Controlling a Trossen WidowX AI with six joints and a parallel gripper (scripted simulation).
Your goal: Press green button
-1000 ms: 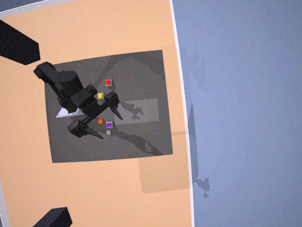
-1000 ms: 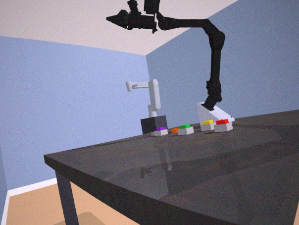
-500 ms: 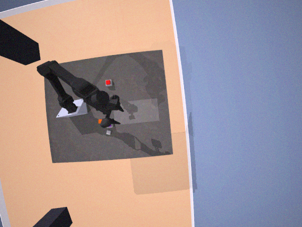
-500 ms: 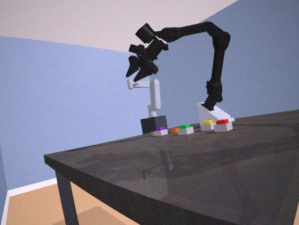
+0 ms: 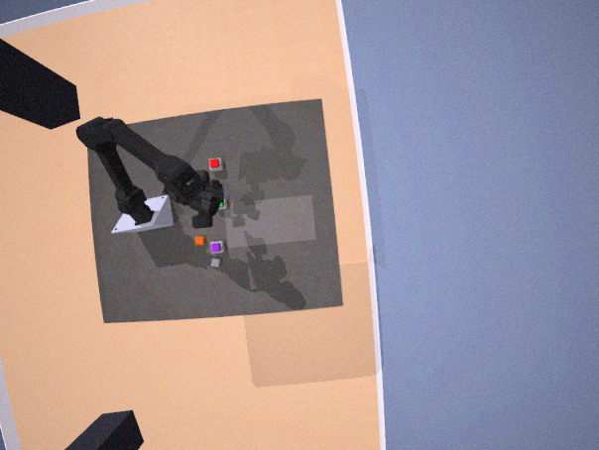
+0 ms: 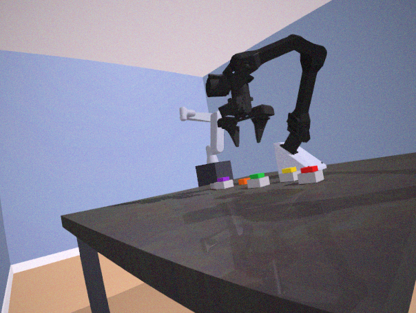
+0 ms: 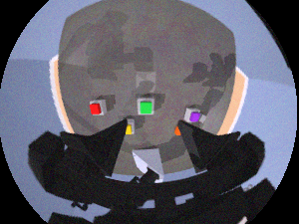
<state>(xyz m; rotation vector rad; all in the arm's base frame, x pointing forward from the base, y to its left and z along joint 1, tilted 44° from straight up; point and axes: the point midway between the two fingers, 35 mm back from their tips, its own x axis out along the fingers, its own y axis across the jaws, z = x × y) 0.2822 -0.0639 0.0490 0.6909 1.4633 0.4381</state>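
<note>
My gripper tip is now 100 mm above the green button, 10 mm to the right of it and 10 mm past it. From my gripper tip the other things lie so: purple button (160 mm to the right, 100 mm below, 60 mm behind); then yellow button (100 mm below, 90 mm to the left, 80 mm behind); then red button (180 mm to the left, 100 mm below, 10 mm ahead).
</note>
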